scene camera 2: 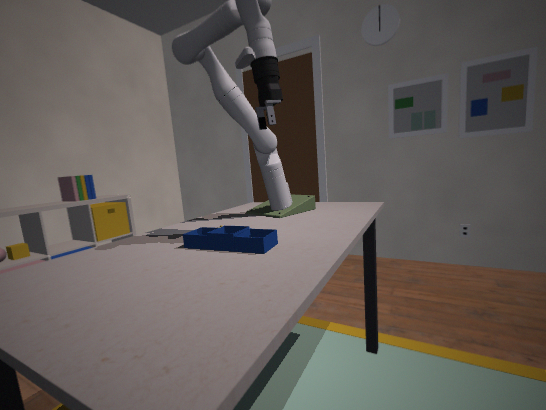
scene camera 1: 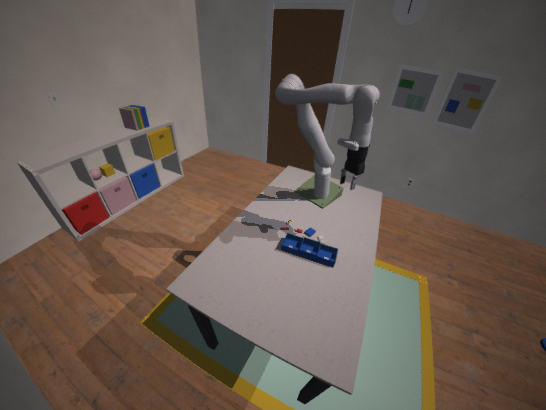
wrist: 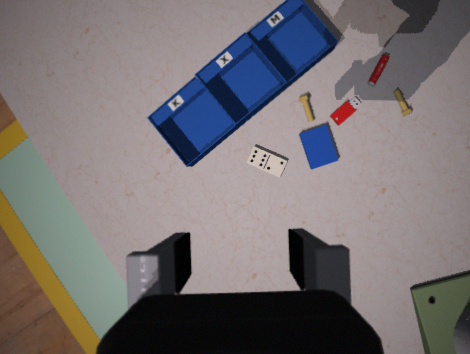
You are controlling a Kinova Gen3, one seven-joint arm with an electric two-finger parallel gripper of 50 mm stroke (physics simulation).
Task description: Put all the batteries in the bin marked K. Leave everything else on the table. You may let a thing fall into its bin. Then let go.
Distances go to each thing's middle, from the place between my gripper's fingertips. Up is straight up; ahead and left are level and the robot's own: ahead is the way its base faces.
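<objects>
Blue three-part tray (scene camera 2: 226, 238): from my hand, 150 mm ahead, 40 mm to the right, 300 mm below. My hand, from the blue block (wrist: 317, 143): 30 mm short of it, 100 mm to the left of it, 320 mm above it.
</objects>
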